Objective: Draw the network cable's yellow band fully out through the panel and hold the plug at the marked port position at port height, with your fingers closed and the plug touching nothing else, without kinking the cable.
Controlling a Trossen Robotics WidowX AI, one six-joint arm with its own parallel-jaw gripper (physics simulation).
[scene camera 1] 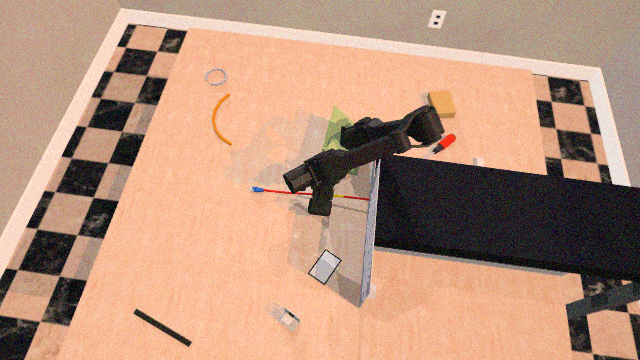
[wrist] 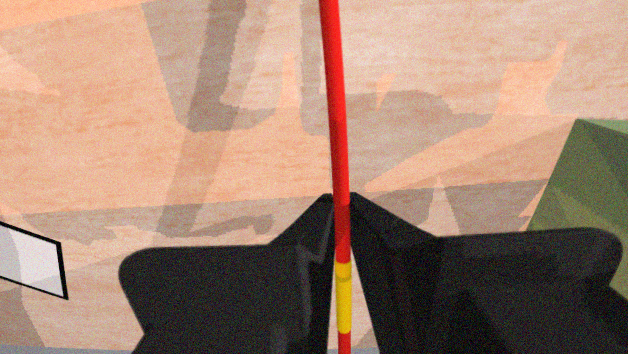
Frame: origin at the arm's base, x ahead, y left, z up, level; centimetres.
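Where they show: gripper, fingertip midpoint: (scene camera 1: 325, 196) (wrist: 339, 202); arm's base, origin of the base link: (scene camera 1: 347, 139).
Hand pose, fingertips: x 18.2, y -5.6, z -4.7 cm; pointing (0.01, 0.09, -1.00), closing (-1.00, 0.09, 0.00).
Observation:
Each offset is from my fingertips to the top centre of the thing. "spot": to the spot under its first point.
A red cable {spot: dx -0.7, dy -13.6, dz -0.3 cm} (scene camera 1: 280, 191) (wrist: 336, 90) runs almost straight out from the upright grey panel {dx +14.2, dy +12.2, dz +19.1 cm} (scene camera 1: 370, 240). Its blue plug {dx -0.8, dy -20.8, dz +0.5 cm} (scene camera 1: 257, 190) with a pale tip is at the free end, left of the arm. The yellow band {spot: dx +0.6, dy +3.8, dz +2.3 cm} (scene camera 1: 338, 196) (wrist: 343, 300) shows on the near side of the panel, between the fingers and the panel, with a short red length behind it. My gripper (scene camera 1: 322, 194) (wrist: 339, 202) is shut on the red cable just ahead of the band. The cable shows no kink. I cannot tell which marking is the port position.
A black-framed pale rectangle {spot: dx +21.3, dy +1.5, dz -0.9 cm} (scene camera 1: 325, 267) (wrist: 37, 260) and a green faceted object (scene camera 1: 334, 132) (wrist: 580, 200) flank the cable. A small clear object {dx +36.2, dy -7.0, dz +4.7 cm} (scene camera 1: 287, 318), black strip {dx +40.5, dy -39.5, dz -0.7 cm} (scene camera 1: 162, 327), orange arc {dx -26.0, dy -33.8, dz -0.2 cm} (scene camera 1: 215, 120), grey ring {dx -43.6, dy -41.5, dz -0.2 cm} (scene camera 1: 216, 77), screwdriver {dx -20.1, dy +35.2, dz +1.8 cm} (scene camera 1: 446, 142) and tan block {dx -38.2, dy +37.5, dz +2.1 cm} (scene camera 1: 442, 104) lie around.

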